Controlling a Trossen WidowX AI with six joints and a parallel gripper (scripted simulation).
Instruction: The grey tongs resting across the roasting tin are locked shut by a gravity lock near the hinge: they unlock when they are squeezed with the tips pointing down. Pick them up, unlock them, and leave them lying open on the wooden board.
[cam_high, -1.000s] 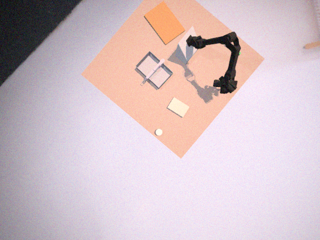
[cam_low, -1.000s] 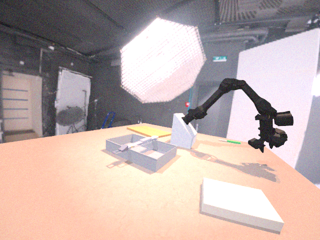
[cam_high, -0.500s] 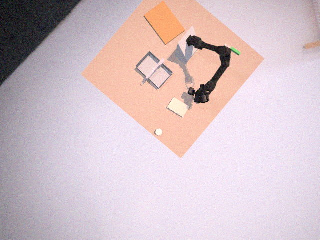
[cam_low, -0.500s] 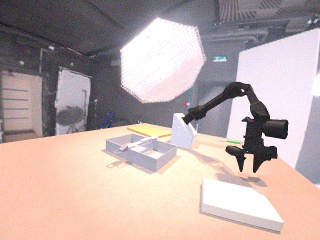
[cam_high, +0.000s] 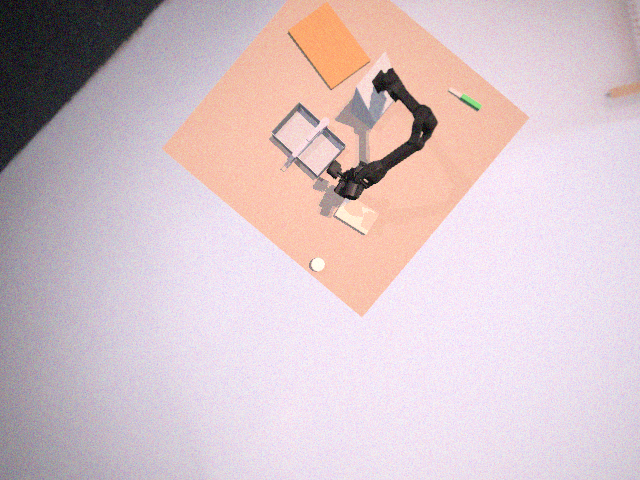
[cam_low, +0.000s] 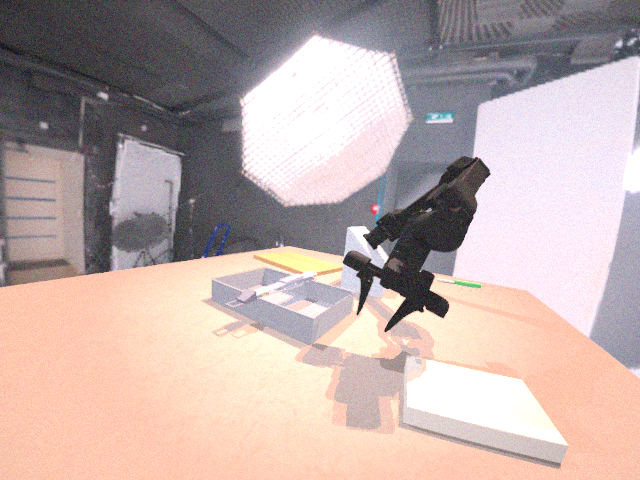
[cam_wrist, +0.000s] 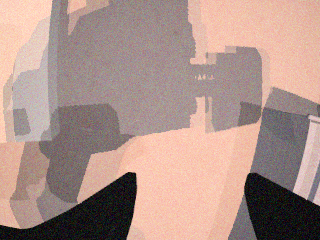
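Now: the pale grey roasting tin 240 mm to the right of my gripper tip, 80 mm behind it and 30 mm below it. From my gripper tip the other things lie so: white disc: 370 mm ahead, 170 mm to the left, 40 mm below; then flat cream block: 170 mm to the left, 60 mm ahead, 50 mm below; then orange wooden board: 510 mm behind, 450 mm to the right, 50 mm below.
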